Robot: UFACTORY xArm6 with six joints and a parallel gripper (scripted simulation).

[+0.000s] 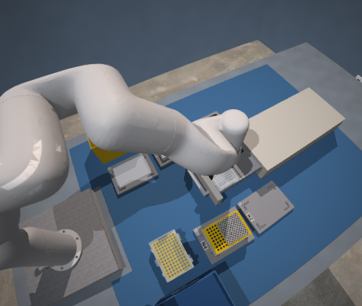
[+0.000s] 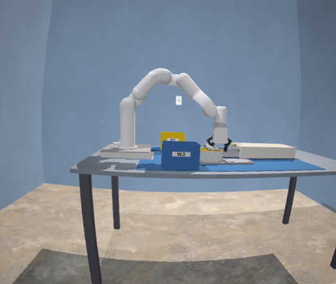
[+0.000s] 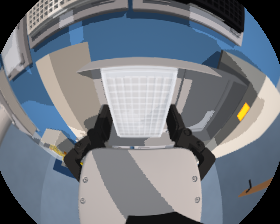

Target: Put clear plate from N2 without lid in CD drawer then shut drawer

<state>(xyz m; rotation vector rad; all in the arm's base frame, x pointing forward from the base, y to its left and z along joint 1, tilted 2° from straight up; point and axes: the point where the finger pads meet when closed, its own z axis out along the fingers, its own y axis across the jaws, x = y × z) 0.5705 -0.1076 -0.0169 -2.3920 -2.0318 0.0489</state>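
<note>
My gripper is now 3 cm short of the drawer, 1 cm to the left of it and 1 cm above it. The rest, counted from my hand: white plate: 20 cm to the left, 6 cm behind, 2 cm below; then black plate: 17 cm to the left, 11 cm ahead, 2 cm below; then work nest N2: 20 cm to the right, 4 cm ahead, 3 cm below.
</note>
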